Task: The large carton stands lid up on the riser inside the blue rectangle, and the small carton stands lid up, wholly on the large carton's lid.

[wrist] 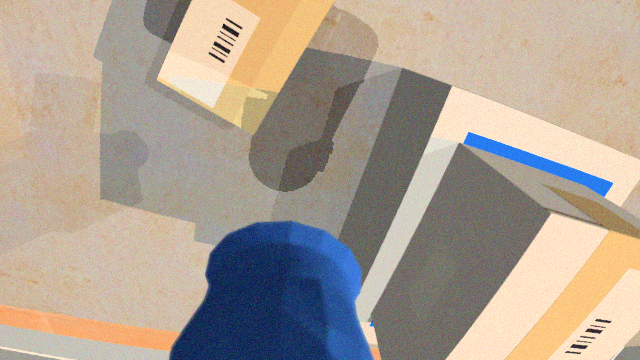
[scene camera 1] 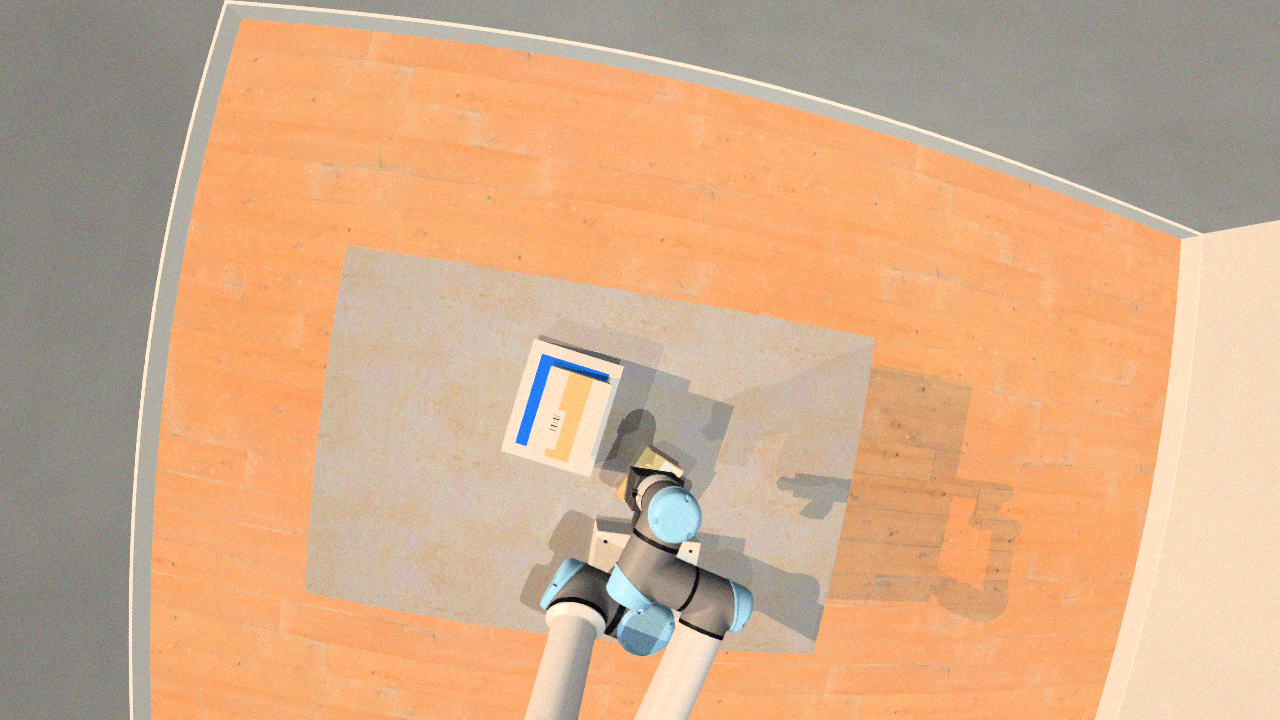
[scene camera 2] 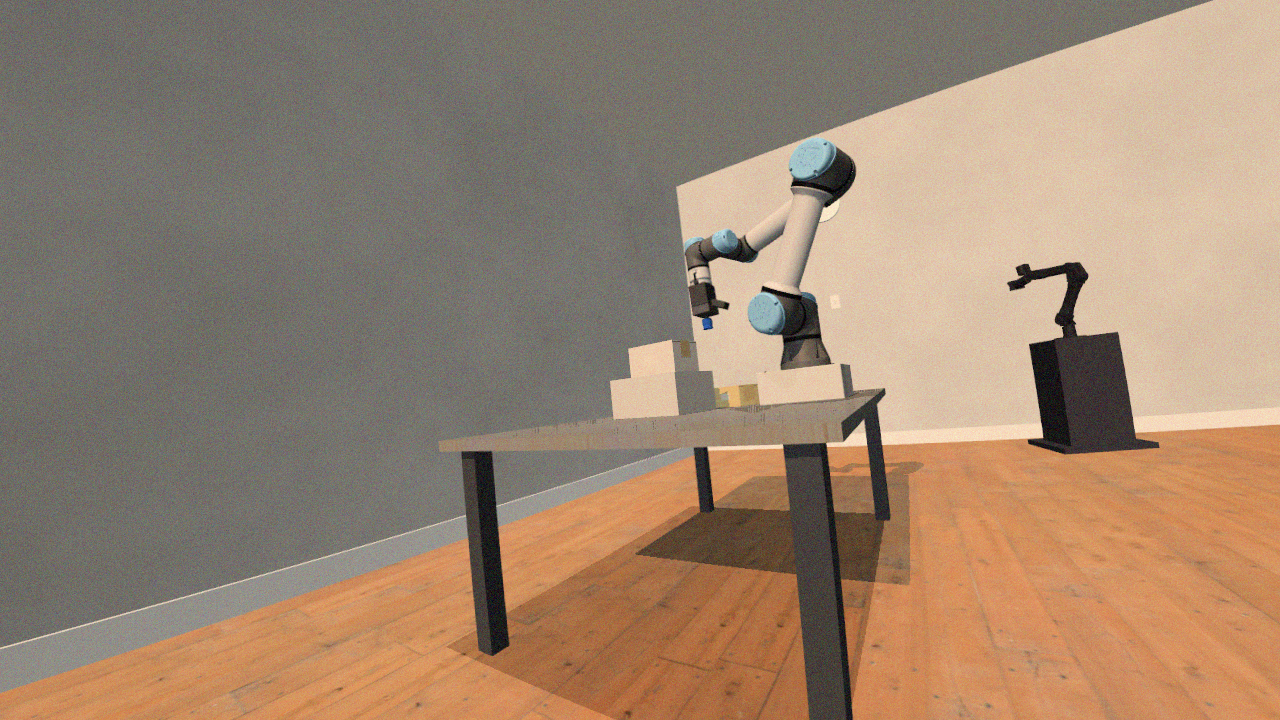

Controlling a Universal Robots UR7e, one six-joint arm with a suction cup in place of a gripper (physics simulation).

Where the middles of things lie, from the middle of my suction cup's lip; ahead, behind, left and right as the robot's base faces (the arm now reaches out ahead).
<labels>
Now: suction cup 6 cm past the small carton (scene camera 2: pixel 741 395), 4 cm to the left of it and 25 cm above it. From my suction cup the other things lie so: large carton (scene camera 1: pixel 572 405): 12 cm ahead, 14 cm to the left, 11 cm below; riser (scene camera 1: pixel 543 355): 13 cm ahead, 16 cm to the left, 22 cm below.
</labels>
